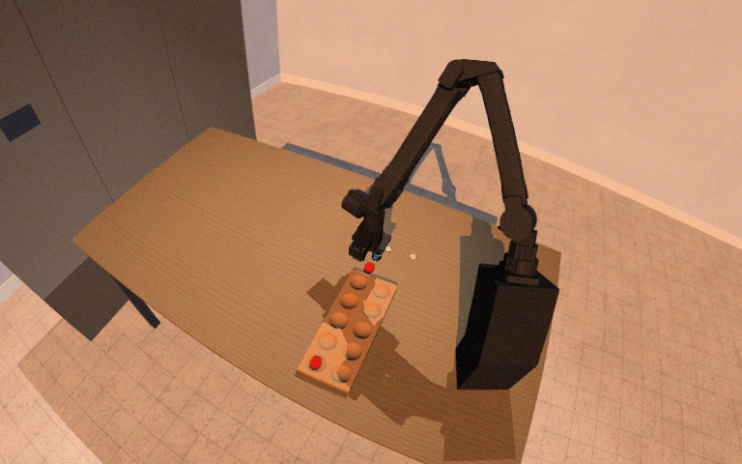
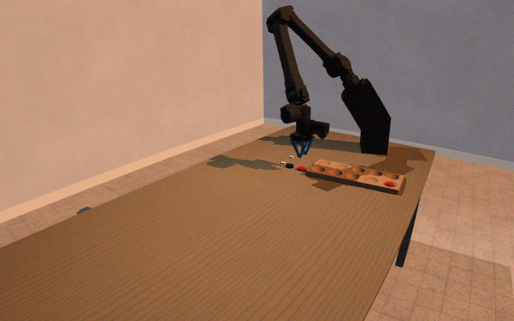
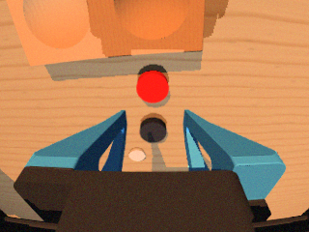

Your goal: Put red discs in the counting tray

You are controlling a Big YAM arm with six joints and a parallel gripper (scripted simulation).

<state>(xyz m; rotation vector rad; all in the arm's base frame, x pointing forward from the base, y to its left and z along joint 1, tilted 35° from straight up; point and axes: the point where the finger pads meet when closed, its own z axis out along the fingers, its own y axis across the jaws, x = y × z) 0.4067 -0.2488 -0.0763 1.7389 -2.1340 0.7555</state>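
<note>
The black disc is 60 mm to the right of my hand, 60 mm below it and 20 mm behind it. Also, from my hand: orange counting tray: 230 mm to the left, 60 mm below.
</note>
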